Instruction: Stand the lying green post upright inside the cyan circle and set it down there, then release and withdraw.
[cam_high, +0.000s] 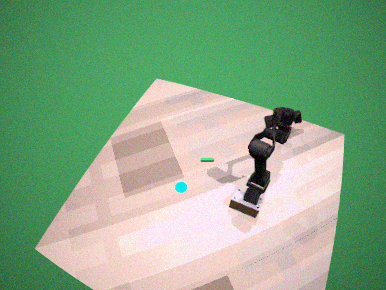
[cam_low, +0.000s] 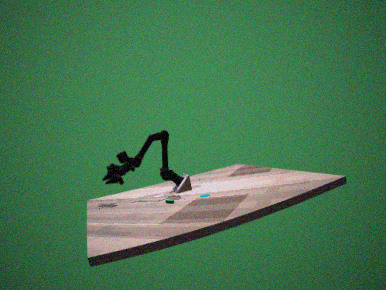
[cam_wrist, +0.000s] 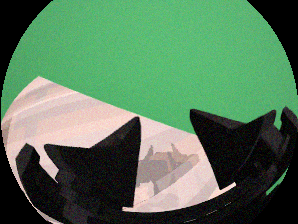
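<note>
Right now the green post is 280 mm ahead of my gripper tip, 350 mm to the left of it and 160 mm below it. Round my gripper tip: cyan circle: 320 mm ahead, 540 mm to the left, 170 mm below.
</note>
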